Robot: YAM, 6 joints.
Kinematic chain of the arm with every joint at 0, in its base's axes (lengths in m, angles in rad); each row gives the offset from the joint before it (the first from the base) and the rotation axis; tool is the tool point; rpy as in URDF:
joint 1: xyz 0 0 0.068 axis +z
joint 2: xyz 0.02 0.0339 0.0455 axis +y
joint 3: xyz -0.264 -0.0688 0 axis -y
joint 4: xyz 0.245 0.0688 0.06 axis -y
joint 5: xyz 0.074 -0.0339 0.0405 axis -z
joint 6: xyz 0.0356 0 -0.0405 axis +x
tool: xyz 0 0 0 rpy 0 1.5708 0
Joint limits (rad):
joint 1: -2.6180..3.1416
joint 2: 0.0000..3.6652
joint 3: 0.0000..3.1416
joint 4: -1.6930..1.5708
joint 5: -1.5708..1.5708
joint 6: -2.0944..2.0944
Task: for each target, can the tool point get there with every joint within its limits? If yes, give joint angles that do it. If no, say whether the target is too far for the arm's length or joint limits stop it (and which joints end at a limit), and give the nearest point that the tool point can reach.
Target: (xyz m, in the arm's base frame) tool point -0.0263 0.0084 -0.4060
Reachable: no: joint limits stop it (at a limit: joint 2) | nearest point -0.0661 0.0211 -0.3328 | short by 0.084 m
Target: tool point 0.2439 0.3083 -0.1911
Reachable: yes | joints 0.9756 3.1206 1.4499 0.9785 0.9561 1.4519
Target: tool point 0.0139 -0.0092 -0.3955
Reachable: no: joint limits stop it (at a limit: joint 2) | nearest point 0.0492 -0.0326 -0.3267 | short by 0.081 m
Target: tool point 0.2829 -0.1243 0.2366
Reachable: yes | joints -0.4212 1.4486 0.9669 -0.3193 -0.0629 0.8184
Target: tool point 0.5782 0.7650 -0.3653
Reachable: no: too far | nearest point 0.3482 0.4607 -0.1708 | short by 0.428 m
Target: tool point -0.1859 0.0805 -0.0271
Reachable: yes | joints 2.5891 2.4853 0.8688 -0.9139 -0.9567 1.2301
